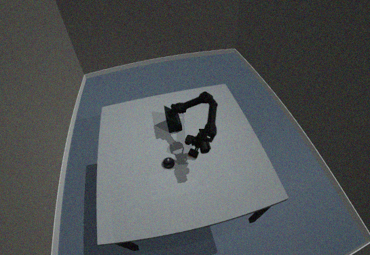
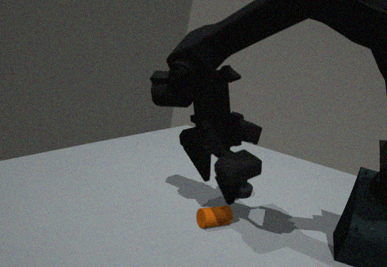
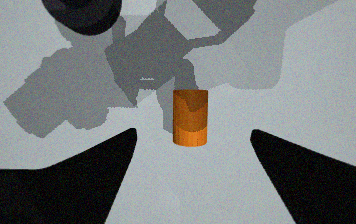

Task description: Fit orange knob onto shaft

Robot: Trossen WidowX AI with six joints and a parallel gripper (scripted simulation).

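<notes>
The orange knob lies 6 cm below my gripper tip and 1 cm to the left of it. The rest, counted from my gripper tip: round dark pedestal: 19 cm to the right, 5 cm below, 4 cm ahead.
</notes>
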